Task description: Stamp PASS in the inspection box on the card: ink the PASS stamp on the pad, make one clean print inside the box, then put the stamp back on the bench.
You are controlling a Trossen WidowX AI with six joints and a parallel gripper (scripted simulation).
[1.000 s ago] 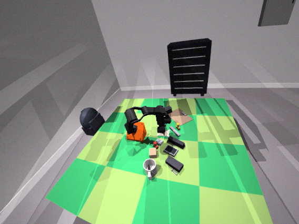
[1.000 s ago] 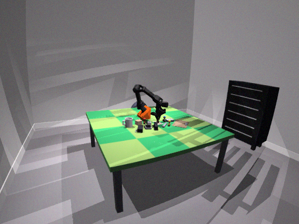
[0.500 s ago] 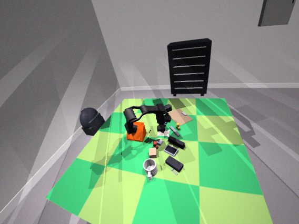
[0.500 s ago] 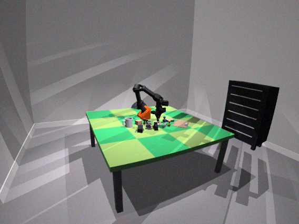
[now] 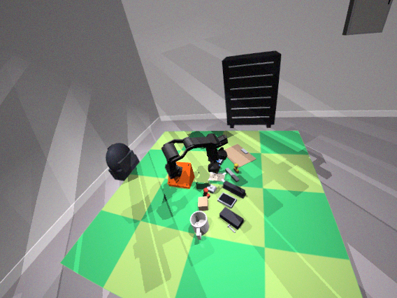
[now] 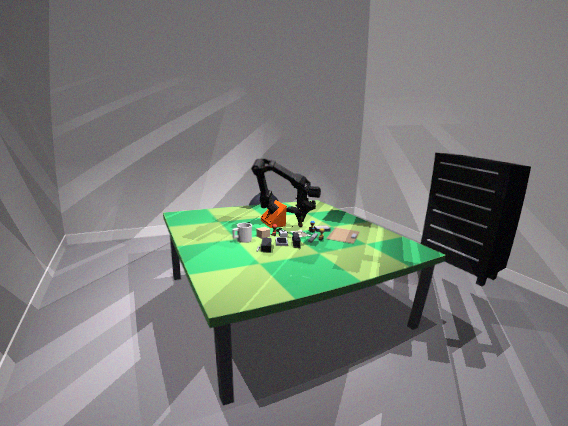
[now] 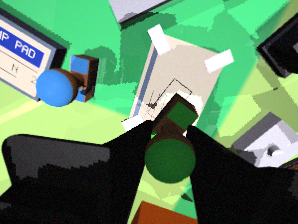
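Right now my gripper tip is 10 mm short of the white card and 70 mm above it. Round my gripper tip: blue-knobbed stamp (20 mm behind, 80 mm to the left, 50 mm below); then green-knobbed pass stamp (10 mm below); then grey bar (100 mm ahead, 40 mm to the left, 60 mm below).
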